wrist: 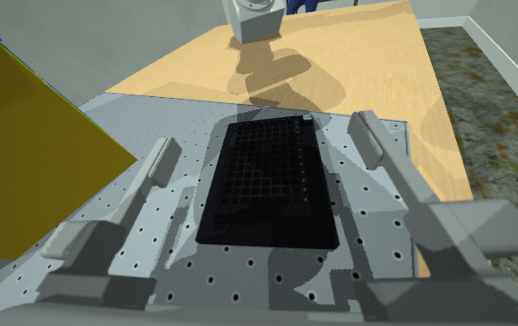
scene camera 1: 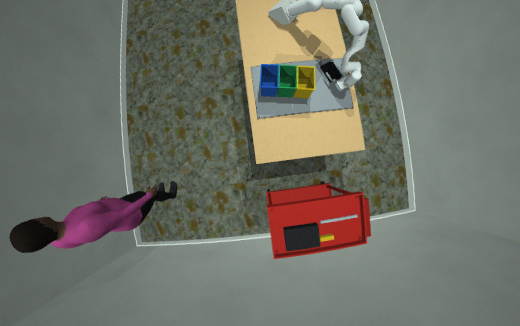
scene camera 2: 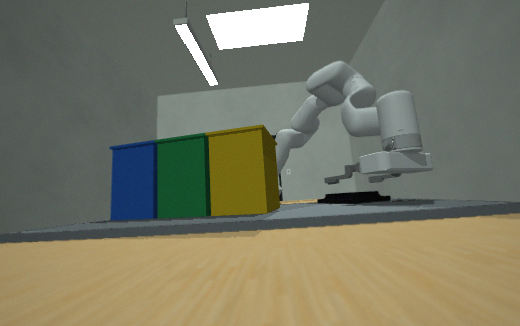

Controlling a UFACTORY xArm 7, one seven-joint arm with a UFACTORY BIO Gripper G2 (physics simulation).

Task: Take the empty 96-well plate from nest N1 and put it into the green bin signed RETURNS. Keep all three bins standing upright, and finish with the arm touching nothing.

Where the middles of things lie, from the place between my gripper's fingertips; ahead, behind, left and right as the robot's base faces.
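Scene:
The black 96-well plate (wrist: pixel 264 180) sits 40 mm below my hand, and the black nest (wrist: pixel 280 235) is 60 mm below my hand. Counting from my hand again, I find the green bin (scene camera 2: pixel 183 177) 30 mm above it, 90 mm ahead and 410 mm to the right. The yellow bin (scene camera 2: pixel 243 169) is 30 mm above my hand as well, 110 mm ahead of it and 280 mm to the right.

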